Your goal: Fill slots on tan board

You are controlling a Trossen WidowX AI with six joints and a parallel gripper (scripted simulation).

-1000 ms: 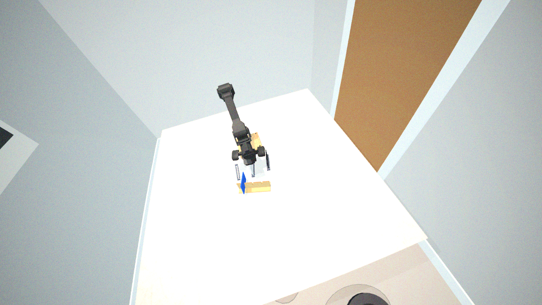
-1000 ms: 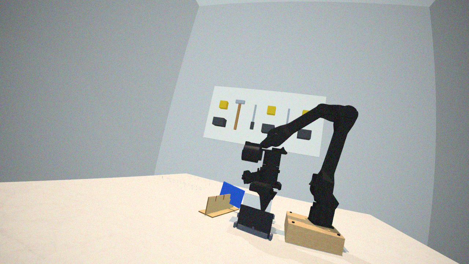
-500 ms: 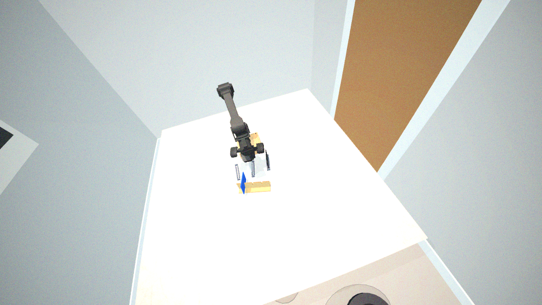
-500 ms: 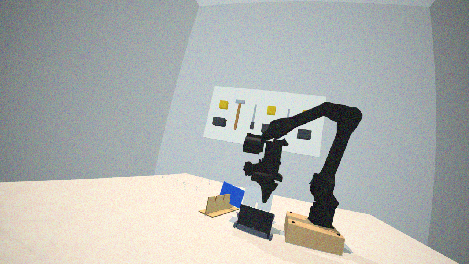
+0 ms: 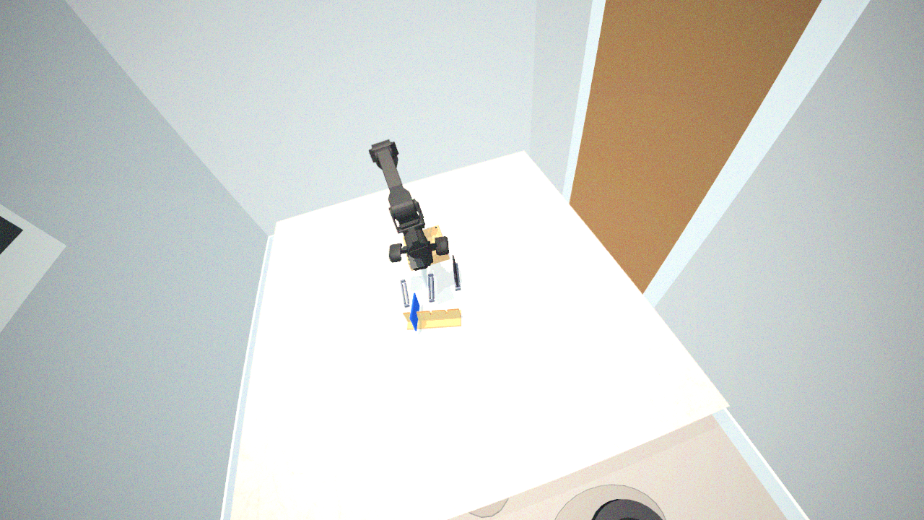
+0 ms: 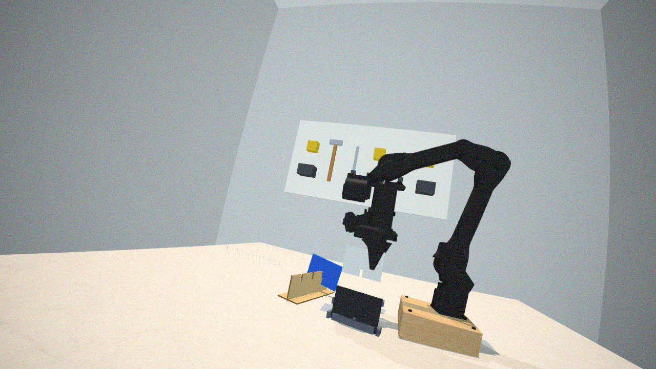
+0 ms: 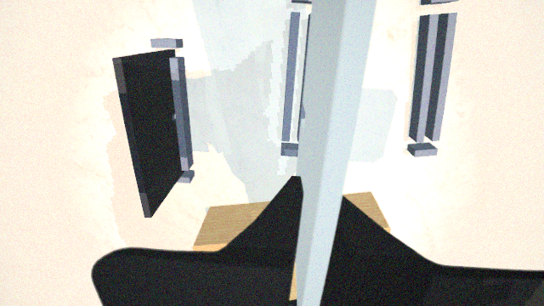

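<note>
Now: the tan board 140 mm ahead of my gripper tip, 50 mm to the right of it and 80 mm below it. The rest, counted from my gripper tip: blue board 120 mm ahead, 90 mm to the right, 60 mm below; then black board 30 mm ahead, 90 mm to the left, 80 mm below.
</note>
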